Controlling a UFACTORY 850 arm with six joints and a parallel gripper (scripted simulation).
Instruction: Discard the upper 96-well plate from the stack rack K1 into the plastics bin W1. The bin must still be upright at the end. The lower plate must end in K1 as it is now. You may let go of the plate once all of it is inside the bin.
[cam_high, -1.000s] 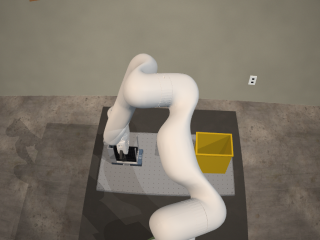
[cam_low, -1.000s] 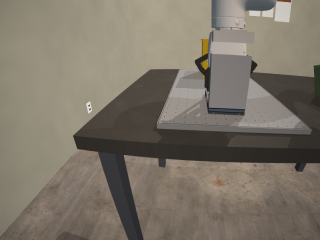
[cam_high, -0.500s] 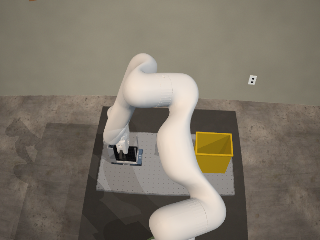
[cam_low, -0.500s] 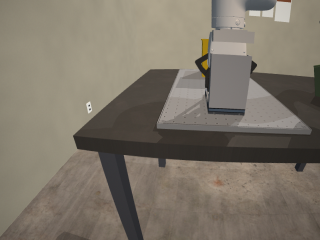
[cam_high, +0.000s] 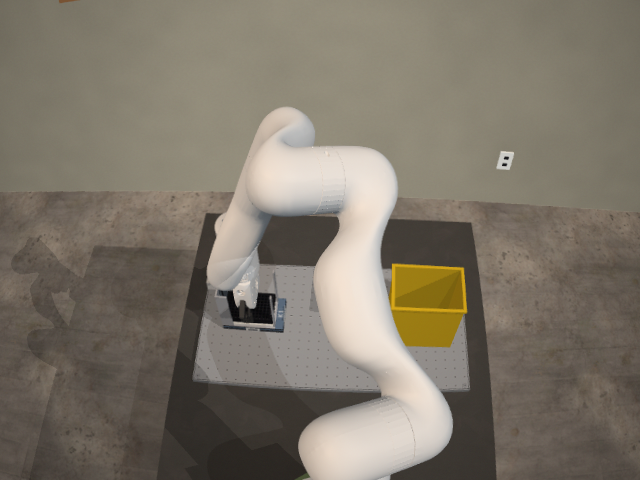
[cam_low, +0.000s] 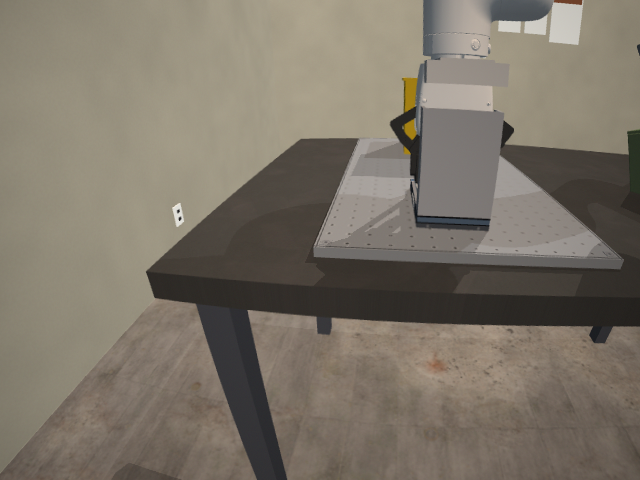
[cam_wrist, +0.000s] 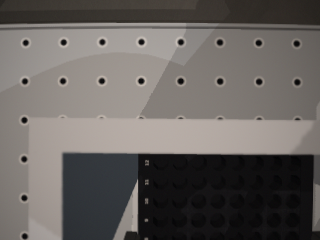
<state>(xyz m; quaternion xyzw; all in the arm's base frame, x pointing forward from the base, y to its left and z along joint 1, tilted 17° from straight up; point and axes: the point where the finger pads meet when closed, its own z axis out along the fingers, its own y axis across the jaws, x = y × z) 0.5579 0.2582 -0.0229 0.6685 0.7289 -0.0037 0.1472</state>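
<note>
The black 96-well plate lies 10 mm below my hand. The rest, counted from my hand: grey rack wall: 70 mm to the left, 30 mm above; then white 96-well plate: 20 mm below; then yellow plastics bin W1: 10 mm ahead, 440 mm to the right, 40 mm above.
</note>
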